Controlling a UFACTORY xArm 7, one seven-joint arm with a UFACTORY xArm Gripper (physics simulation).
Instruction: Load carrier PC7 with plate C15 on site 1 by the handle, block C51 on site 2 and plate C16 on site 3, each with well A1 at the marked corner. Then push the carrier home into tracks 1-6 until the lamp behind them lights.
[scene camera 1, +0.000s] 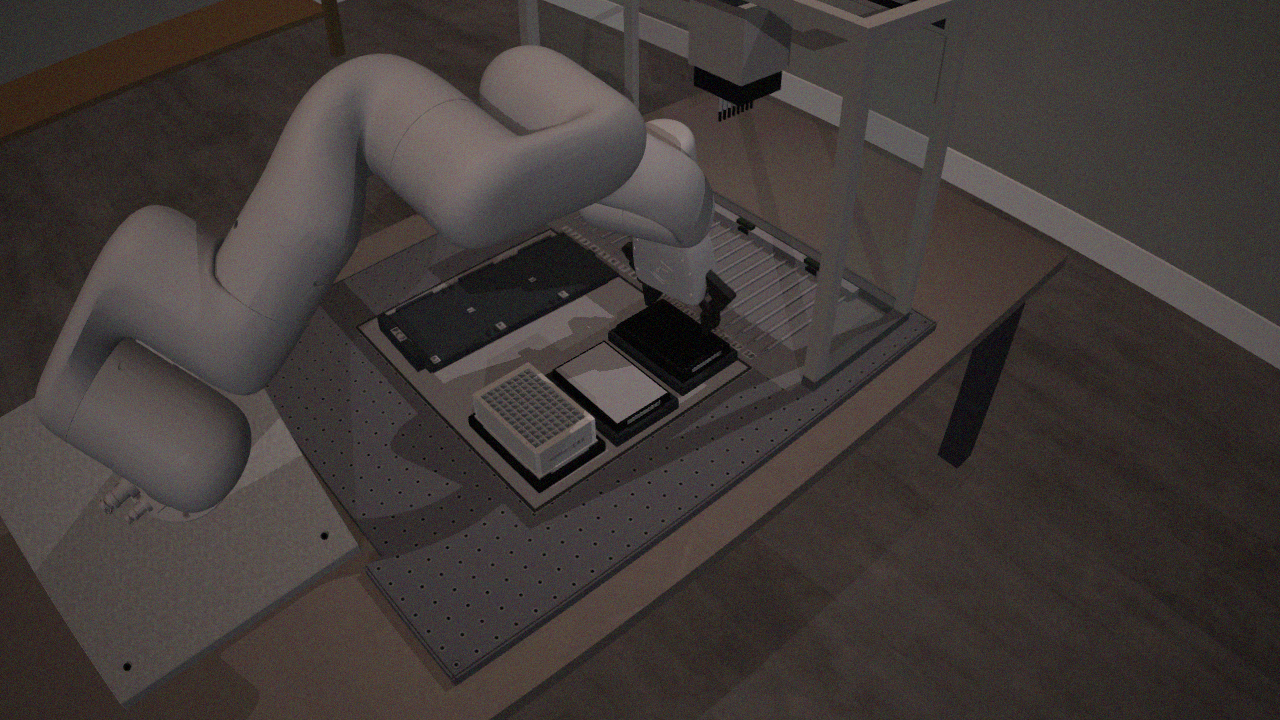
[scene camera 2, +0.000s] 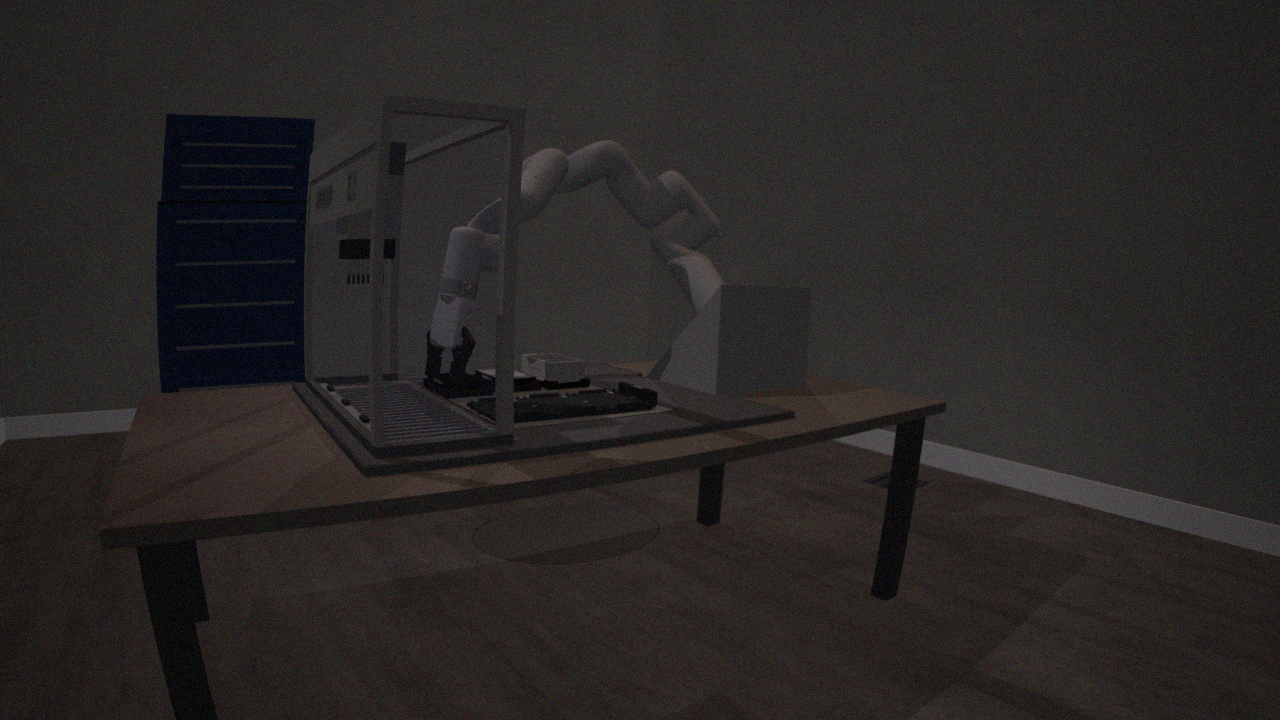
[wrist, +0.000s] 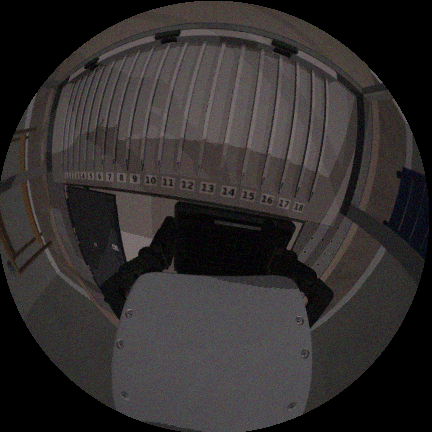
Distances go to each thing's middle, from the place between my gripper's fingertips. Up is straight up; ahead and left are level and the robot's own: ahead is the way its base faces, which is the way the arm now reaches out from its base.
I see my gripper 23 cm to the right of the long dark carrier (scene camera 1: 434, 330), 11 cm past it and 1 cm above it. The rest, counted from my hand: dark head unit (scene camera 1: 740, 58) 30 cm above, 20 cm ahead, 7 cm to the left.
